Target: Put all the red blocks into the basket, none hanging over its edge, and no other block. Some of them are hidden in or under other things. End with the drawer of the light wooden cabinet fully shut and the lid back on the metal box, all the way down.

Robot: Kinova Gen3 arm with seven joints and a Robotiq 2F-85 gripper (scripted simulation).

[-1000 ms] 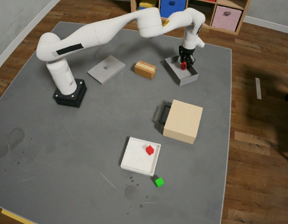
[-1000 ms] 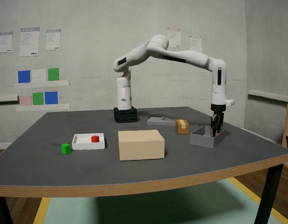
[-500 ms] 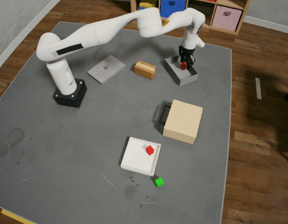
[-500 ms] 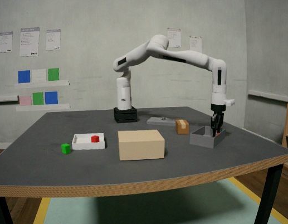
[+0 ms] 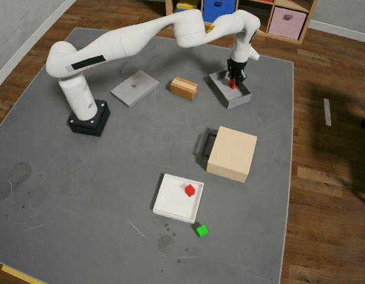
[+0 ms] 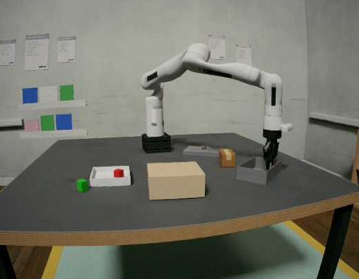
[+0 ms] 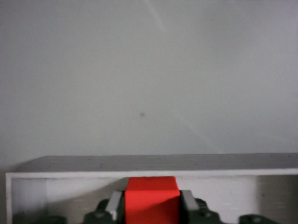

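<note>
Now: the metal box 1 cm behind my hand, 4 cm to the right of it and 2 cm below it. Also, from my hand: blue block (21 cm behind, 14 cm to the right, 3 cm below); then cardboard box (19 cm behind, 14 cm to the right, 1 cm below); then light wooden cabinet (12 cm ahead, 37 cm to the right, 1 cm below).
</note>
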